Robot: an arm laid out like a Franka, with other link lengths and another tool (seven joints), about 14 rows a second.
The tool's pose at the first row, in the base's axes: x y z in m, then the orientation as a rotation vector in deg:
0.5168, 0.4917, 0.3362, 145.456, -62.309, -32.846
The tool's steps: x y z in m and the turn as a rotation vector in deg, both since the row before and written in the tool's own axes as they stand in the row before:
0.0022, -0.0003, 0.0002, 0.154, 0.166, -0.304
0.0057, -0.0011, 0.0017, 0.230, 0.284, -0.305
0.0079, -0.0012, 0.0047, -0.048, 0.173, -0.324
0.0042, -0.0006, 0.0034, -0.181, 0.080, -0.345
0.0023, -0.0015, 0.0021, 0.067, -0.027, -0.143
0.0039, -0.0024, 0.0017, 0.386, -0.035, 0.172
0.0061, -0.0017, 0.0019, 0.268, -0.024, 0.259
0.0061, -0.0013, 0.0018, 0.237, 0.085, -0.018
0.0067, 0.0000, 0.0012, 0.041, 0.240, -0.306
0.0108, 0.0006, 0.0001, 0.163, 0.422, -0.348
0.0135, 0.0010, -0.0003, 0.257, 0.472, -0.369
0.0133, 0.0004, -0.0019, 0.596, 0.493, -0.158
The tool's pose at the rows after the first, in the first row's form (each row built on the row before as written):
0.5183, 0.4902, 0.3354, 145.798, -61.969, -32.642
0.5218, 0.4865, 0.3321, 146.207, -61.629, -32.250
0.5254, 0.4809, 0.3256, 146.387, -61.150, -32.121
0.5269, 0.4778, 0.3214, 146.464, -60.604, -32.174
0.5283, 0.4769, 0.3184, 146.617, -60.475, -32.221
0.5315, 0.4755, 0.3150, 146.833, -60.907, -32.073
0.5356, 0.4720, 0.3112, 146.889, -61.378, -31.934
0.5395, 0.4682, 0.3077, 147.105, -61.457, -31.730
0.5433, 0.4632, 0.3051, 147.348, -61.025, -31.467
0.5499, 0.4550, 0.3028, 147.723, -60.546, -30.921
0.5583, 0.4447, 0.3004, 148.190, -60.073, -30.275
0.5678, 0.4352, 0.2993, 148.808, -60.032, -29.414

